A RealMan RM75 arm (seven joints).
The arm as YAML. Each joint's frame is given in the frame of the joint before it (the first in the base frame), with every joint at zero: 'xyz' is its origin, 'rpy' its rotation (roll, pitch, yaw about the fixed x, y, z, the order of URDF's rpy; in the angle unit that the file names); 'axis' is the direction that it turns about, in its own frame. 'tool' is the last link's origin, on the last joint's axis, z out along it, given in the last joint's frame.
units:
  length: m
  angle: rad
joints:
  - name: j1
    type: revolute
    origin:
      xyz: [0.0, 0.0, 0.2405]
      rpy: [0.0, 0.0, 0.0]
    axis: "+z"
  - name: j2
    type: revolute
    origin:
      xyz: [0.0, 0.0, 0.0]
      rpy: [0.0, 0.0, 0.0]
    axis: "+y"
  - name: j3
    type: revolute
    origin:
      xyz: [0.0, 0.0, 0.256]
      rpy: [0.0, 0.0, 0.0]
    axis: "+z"
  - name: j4
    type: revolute
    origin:
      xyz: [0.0, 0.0, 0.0]
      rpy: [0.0, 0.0, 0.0]
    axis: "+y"
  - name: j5
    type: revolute
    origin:
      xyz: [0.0, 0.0, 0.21]
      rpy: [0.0, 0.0, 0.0]
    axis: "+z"
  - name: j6
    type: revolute
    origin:
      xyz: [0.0, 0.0, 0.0]
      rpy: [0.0, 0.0, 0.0]
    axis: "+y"
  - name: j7
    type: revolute
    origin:
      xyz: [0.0, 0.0, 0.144]
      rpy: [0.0, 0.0, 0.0]
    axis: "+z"
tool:
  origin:
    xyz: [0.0, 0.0, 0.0]
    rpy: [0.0, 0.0, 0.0]
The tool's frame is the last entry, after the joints.
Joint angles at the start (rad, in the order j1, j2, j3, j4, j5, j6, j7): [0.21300, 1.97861, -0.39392, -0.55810, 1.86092, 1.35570, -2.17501]
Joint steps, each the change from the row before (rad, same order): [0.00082, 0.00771, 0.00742, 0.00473, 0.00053, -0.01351, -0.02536]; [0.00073, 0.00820, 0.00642, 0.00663, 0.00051, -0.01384, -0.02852]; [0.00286, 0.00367, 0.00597, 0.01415, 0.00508, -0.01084, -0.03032]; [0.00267, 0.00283, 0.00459, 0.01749, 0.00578, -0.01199, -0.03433]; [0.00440, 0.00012, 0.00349, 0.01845, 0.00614, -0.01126, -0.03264]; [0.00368, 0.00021, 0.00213, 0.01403, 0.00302, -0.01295, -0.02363]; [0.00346, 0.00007, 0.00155, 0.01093, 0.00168, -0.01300, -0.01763]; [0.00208, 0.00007, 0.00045, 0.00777, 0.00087, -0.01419, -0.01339]
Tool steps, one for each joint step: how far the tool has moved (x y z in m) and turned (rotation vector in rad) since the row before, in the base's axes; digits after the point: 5 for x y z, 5 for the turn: [0.00215, -0.00028, -0.00289, 0.01031, -0.01183, -0.01607]; [0.00223, -0.00039, -0.00377, 0.00856, -0.01305, -0.01685]; [0.00215, 0.00009, -0.00301, 0.00997, -0.01094, -0.01388]; [0.00254, -0.00005, -0.00361, 0.00835, -0.01285, -0.01590]; [0.00214, 0.00069, -0.00284, 0.00692, -0.01310, -0.01356]; [0.00208, 0.00074, -0.00257, 0.00275, -0.00947, -0.01434]; [0.00185, 0.00084, -0.00211, 0.00103, -0.00704, -0.01350]; [0.00206, 0.00053, -0.00168, -0.00028, -0.00617, -0.01465]
